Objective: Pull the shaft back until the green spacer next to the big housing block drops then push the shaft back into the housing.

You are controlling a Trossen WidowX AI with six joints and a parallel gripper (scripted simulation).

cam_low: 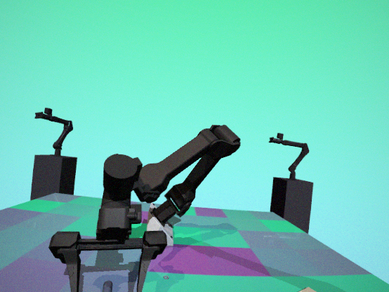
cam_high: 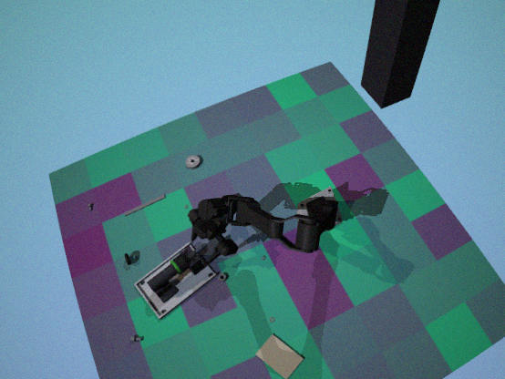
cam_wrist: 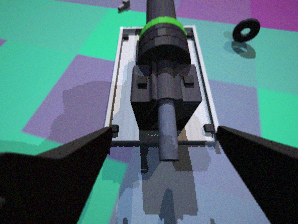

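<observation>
My gripper tip is 6 cm short of the shaft, 2 cm to the right of it and 1 cm below it. The rest, counted from my gripper tip: thin grey rod: 12 cm ahead, 29 cm to the right, 7 cm below; grey washer: 11 cm behind, 38 cm to the right, 6 cm below; green spacer: 9 cm ahead, 2 cm to the left, 1 cm above.
</observation>
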